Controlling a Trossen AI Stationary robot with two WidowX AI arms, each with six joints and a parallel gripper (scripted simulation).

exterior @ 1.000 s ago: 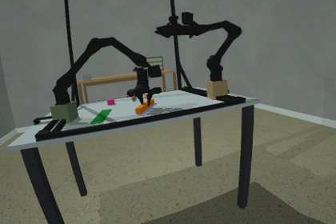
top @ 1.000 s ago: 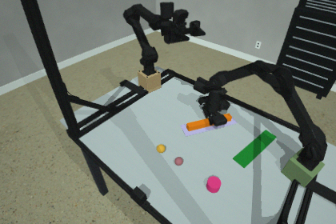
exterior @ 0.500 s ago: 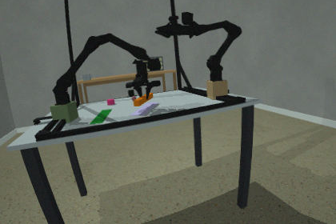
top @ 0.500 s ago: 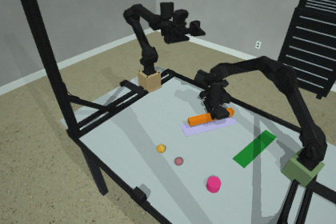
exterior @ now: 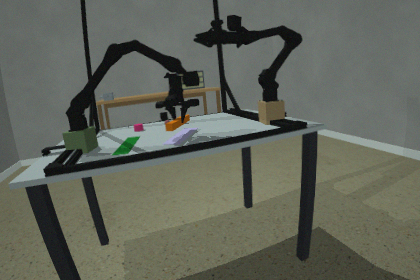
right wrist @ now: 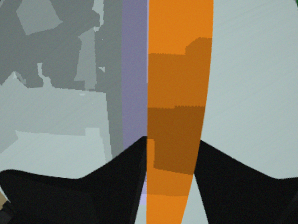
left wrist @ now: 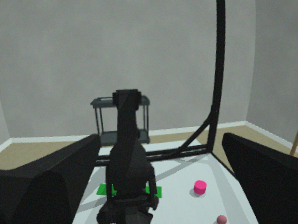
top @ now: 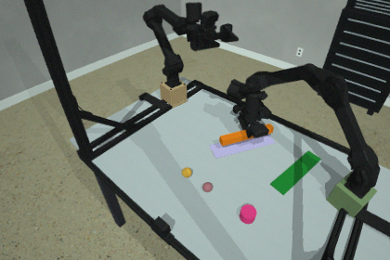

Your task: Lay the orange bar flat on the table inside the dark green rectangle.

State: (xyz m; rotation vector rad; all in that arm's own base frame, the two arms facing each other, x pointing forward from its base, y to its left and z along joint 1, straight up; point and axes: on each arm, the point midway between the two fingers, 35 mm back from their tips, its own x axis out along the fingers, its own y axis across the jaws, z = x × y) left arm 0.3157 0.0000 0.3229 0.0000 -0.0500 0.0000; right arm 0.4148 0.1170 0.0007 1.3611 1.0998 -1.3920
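The dark green rectangle is 23 cm to the right of my right hand, 9 cm below it and 2 cm ahead of it. The rest, counted from my right hand: maroon ball 28 cm behind, 8 cm below, 3 cm to the right; then lavender rectangle 9 cm below, 1 cm to the left; then orange bar 3 cm below.
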